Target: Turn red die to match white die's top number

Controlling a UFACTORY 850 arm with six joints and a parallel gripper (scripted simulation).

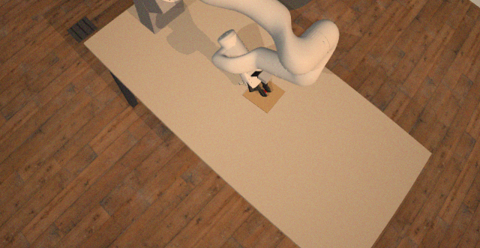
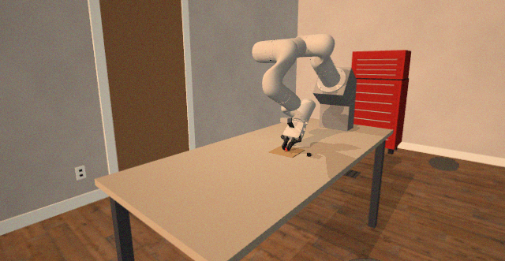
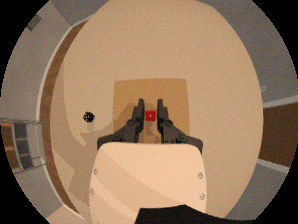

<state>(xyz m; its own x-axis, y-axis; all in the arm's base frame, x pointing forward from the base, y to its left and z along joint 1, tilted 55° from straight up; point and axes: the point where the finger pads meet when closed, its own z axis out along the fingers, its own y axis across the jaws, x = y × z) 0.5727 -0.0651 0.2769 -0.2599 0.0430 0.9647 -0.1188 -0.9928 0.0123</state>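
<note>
Right now the red die is 2 cm below my hand. Round my hand: black die 2 cm ahead, 12 cm to the left, 2 cm below; then white die 12 cm behind, 1 cm to the right, 2 cm below; then mat 3 cm below.
</note>
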